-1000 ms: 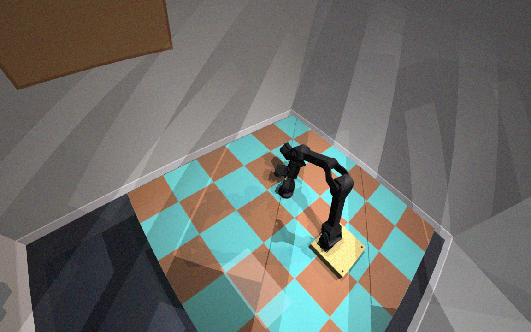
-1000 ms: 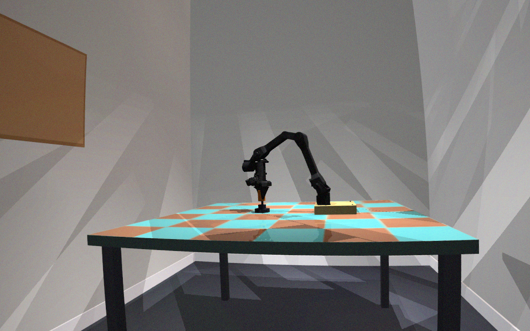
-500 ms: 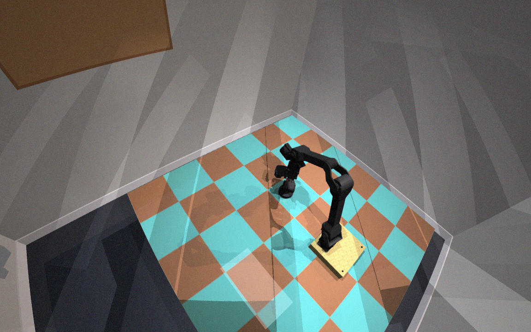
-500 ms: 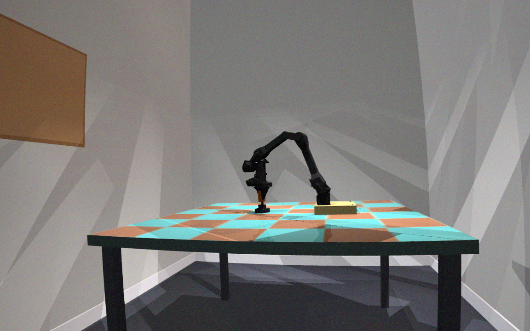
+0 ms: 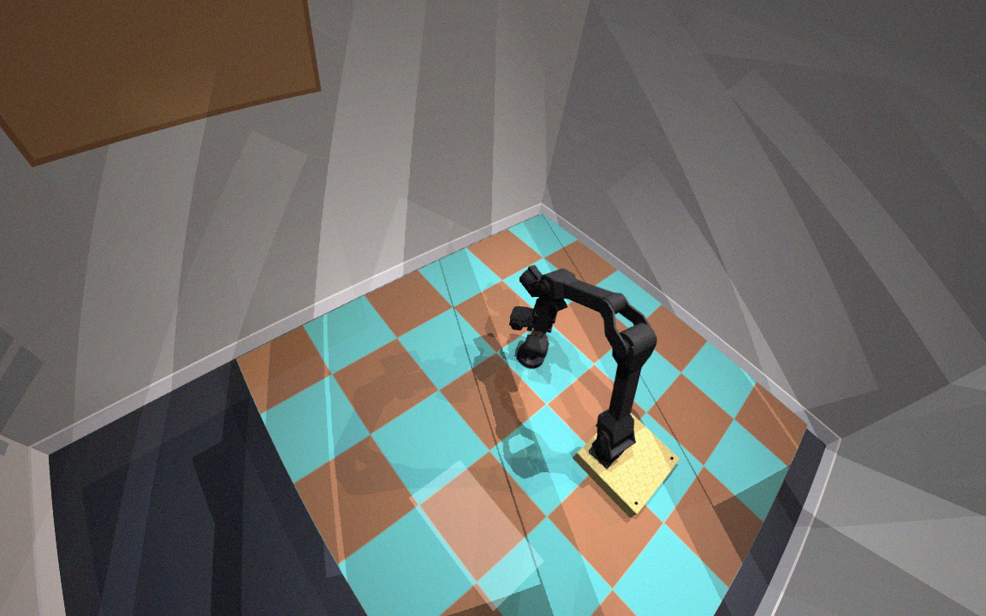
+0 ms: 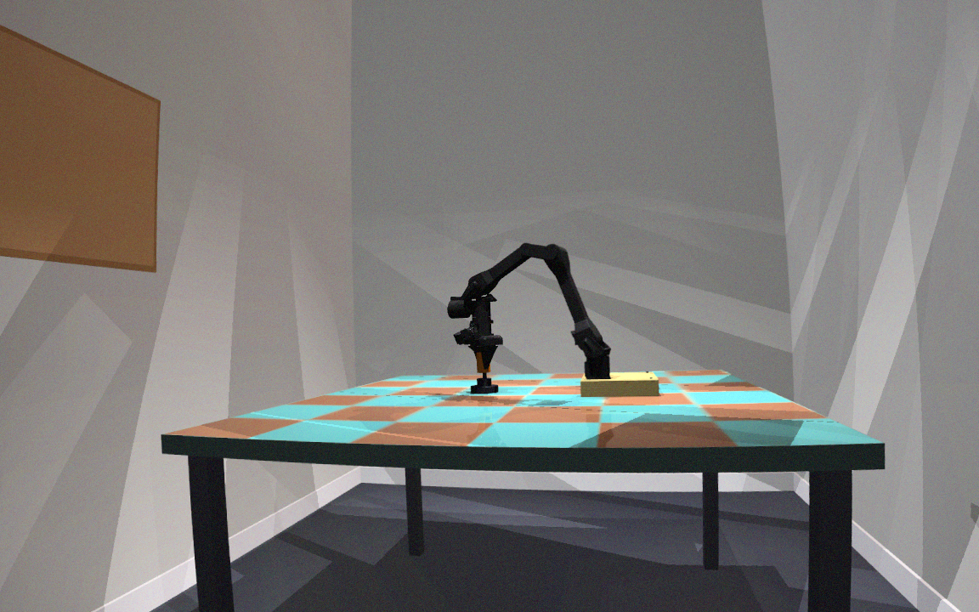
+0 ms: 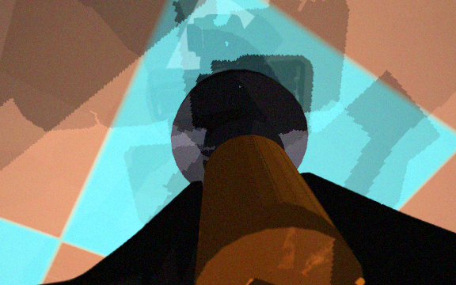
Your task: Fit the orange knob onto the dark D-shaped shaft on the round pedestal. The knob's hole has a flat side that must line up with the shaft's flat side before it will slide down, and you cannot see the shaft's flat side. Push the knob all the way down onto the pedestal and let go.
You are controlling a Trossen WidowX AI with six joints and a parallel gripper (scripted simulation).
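The orange knob is 2 cm above my gripper tip. The rest, counted from my gripper tip: dark round pedestal: 4 cm below.
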